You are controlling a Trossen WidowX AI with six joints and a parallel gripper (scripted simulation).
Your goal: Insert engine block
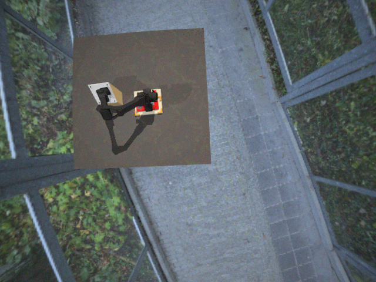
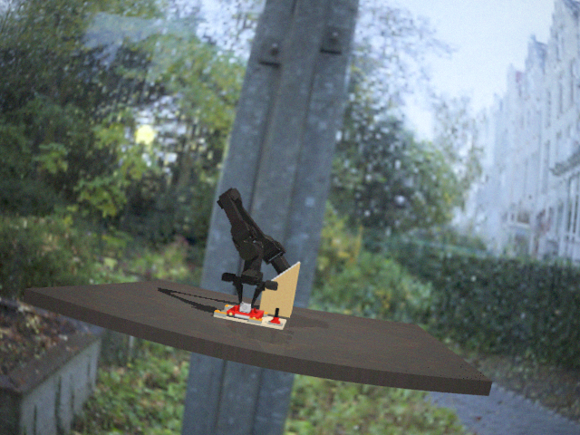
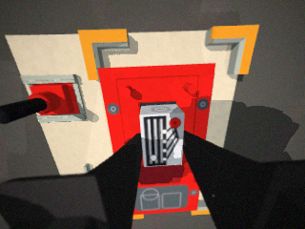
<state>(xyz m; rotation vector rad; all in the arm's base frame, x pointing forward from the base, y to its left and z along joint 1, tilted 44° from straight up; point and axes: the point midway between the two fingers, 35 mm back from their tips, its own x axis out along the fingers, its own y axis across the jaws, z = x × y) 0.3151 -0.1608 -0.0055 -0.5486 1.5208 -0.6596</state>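
My gripper tip is 10 mm above the grey engine block.
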